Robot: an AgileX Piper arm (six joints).
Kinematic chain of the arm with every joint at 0, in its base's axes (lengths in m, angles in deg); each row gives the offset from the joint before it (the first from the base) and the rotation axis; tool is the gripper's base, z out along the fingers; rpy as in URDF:
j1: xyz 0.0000 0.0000 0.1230 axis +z
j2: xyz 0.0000 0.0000 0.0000 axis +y
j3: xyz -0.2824 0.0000 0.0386 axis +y
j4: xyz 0.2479 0.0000 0.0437 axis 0.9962 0 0.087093
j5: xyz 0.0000 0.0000 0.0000 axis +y
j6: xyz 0.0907 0.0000 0.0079 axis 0.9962 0 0.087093
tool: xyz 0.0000 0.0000 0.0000 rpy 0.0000 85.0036 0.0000
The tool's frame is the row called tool.
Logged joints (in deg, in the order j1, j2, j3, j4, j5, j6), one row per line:
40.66 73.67 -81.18 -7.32 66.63 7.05
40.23 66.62 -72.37 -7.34 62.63 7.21
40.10 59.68 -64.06 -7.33 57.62 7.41
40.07 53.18 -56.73 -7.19 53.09 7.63
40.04 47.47 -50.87 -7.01 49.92 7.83
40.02 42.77 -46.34 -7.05 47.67 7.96
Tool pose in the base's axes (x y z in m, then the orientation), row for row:
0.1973 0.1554 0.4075 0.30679 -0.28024 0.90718 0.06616
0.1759 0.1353 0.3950 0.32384 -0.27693 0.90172 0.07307
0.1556 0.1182 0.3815 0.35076 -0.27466 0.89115 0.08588
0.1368 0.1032 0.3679 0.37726 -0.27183 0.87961 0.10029
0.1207 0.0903 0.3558 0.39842 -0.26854 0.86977 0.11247
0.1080 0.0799 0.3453 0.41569 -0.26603 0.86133 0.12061
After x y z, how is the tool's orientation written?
As a quaternion, w x y z.
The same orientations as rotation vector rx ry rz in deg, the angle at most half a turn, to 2 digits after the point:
-42.48 137.51 10.03
-41.63 135.54 10.98
-40.75 132.21 12.74
-39.82 128.86 14.69
-38.95 126.16 16.31
-38.28 123.94 17.36

